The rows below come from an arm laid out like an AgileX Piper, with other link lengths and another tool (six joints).
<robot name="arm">
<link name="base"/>
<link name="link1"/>
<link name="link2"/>
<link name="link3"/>
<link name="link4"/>
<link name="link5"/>
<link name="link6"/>
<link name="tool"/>
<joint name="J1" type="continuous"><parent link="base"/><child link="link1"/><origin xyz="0.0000 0.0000 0.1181" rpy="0.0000 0.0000 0.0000"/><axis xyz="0 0 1"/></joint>
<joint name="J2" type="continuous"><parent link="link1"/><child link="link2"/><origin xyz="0.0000 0.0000 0.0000" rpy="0.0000 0.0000 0.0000"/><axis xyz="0 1 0"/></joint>
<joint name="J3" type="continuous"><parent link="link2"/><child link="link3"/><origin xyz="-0.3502 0.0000 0.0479" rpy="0.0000 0.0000 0.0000"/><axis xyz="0 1 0"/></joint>
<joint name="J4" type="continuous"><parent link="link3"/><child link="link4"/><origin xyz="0.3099 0.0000 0.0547" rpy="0.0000 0.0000 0.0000"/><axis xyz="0.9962 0 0.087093"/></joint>
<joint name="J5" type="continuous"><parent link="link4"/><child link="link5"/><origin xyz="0.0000 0.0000 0.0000" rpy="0.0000 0.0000 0.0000"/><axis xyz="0 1 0"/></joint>
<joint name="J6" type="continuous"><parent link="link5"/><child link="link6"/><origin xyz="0.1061 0.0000 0.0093" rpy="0.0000 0.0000 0.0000"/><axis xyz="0.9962 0 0.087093"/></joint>
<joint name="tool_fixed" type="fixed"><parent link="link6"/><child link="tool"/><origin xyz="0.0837 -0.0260 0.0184" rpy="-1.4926 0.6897 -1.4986"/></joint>
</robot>
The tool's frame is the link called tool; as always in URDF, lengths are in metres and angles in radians. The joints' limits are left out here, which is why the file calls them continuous.
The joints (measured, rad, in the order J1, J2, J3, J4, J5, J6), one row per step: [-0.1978 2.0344 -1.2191 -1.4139 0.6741 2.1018]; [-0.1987 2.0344 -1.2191 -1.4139 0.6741 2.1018]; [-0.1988 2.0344 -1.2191 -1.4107 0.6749 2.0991]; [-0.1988 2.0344 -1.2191 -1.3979 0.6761 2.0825]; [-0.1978 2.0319 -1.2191 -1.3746 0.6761 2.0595]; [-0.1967 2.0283 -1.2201 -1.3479 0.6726 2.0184]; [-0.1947 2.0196 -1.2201 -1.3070 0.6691 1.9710]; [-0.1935 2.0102 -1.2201 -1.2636 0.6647 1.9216]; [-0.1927 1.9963 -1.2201 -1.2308 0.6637 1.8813]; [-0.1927 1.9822 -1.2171 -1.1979 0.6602 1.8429]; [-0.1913 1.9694 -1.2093 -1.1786 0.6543 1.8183]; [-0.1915 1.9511 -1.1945 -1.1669 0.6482 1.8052]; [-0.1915 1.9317 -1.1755 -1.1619 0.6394 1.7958]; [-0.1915 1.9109 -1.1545 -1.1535 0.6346 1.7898]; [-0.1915 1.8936 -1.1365 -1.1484 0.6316 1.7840]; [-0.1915 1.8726 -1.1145 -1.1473 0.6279 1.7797]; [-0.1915 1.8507 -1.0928 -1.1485 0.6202 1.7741]
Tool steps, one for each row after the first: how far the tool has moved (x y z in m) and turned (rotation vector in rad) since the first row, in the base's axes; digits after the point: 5 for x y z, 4 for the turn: [-0.00022 -0.00045 0.00000 0.0000 0.0000 -0.0009]; [-0.00059 -0.00047 -0.00021 0.0008 0.0017 -0.0021]; [-0.00161 -0.00019 -0.00109 0.0031 0.0118 -0.0016]; [-0.00299 0.00114 -0.00168 0.0110 0.0221 -0.0022]; [-0.00350 0.00284 -0.00159 0.0165 0.0413 0.0090]; [-0.00504 0.00577 -0.00047 0.0297 0.0581 0.0166]; [-0.00666 0.00865 0.00075 0.0448 0.0741 0.0248]; [-0.00813 0.01062 0.00541 0.0528 0.0821 0.0318]; [-0.01026 0.01272 0.00897 0.0636 0.0899 0.0393]; [-0.01229 0.01537 0.01122 0.0712 0.0954 0.0497]; [-0.01641 0.01733 0.01444 0.0775 0.0957 0.0558]; [-0.02093 0.01951 0.01721 0.0816 0.0964 0.0656]; [-0.02706 0.02169 0.01966 0.0881 0.0965 0.0683]; [-0.03237 0.02333 0.02167 0.0914 0.0986 0.0713]; [-0.03863 0.02504 0.02437 0.0924 0.1003 0.0763]; [-0.04406 0.02699 0.02757 0.0925 0.1003 0.0864]
